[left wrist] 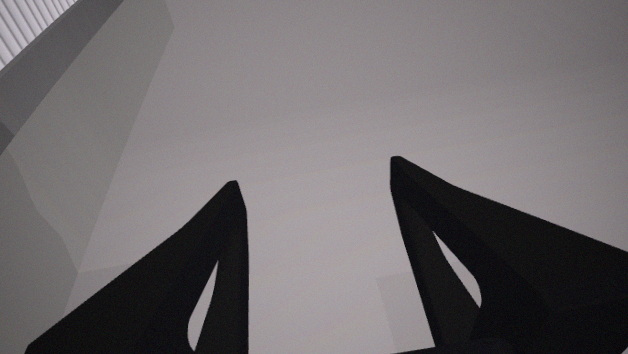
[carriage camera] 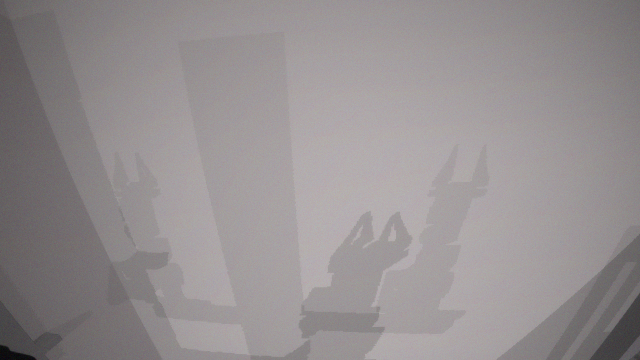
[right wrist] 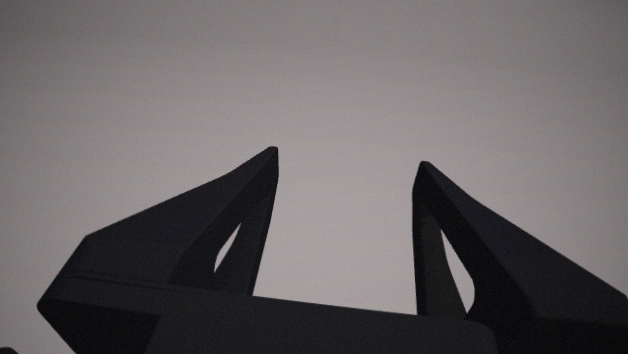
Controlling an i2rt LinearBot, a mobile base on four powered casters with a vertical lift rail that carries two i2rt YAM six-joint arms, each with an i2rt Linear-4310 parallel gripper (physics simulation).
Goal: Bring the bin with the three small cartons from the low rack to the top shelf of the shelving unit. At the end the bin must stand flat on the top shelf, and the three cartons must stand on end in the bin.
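Frame: origin at the left arm's base, x back, y right, z up, level; metres.
Seen in the pictures: left gripper, fingertip midpoint: (left wrist: 315,183); right gripper, fingertip midpoint: (right wrist: 346,168).
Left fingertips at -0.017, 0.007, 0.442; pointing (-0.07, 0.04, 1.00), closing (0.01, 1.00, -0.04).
Observation:
A point is followed by its place in that frame, as x, y, z.
The bin, the three small cartons and the low rack do not show in these views. I cannot make out the shelving unit either. My left gripper (left wrist: 315,183) {-0.017, 0.007, 0.442} is partly open in the left wrist view, with nothing between its black fingers and a pale wall beyond. My right gripper (right wrist: 346,168) {-0.043, 0.699, 0.435} is partly open in the right wrist view, also empty, in front of a plain pale surface. Neither gripper shows in the carriage view, where grey shadows of arms and grippers fall on the wall.
A pale wall (carriage camera: 525,100) {-0.300, 0.725, 0.456} fills much of the carriage view. Slanted grey bands cross its lower right corner; I cannot tell whether these are shadows or shelving. A small black shape cuts the lower left corner. White window blinds (left wrist: 22,25) {-0.055, -0.329, 0.864} show at the left wrist view's upper left.

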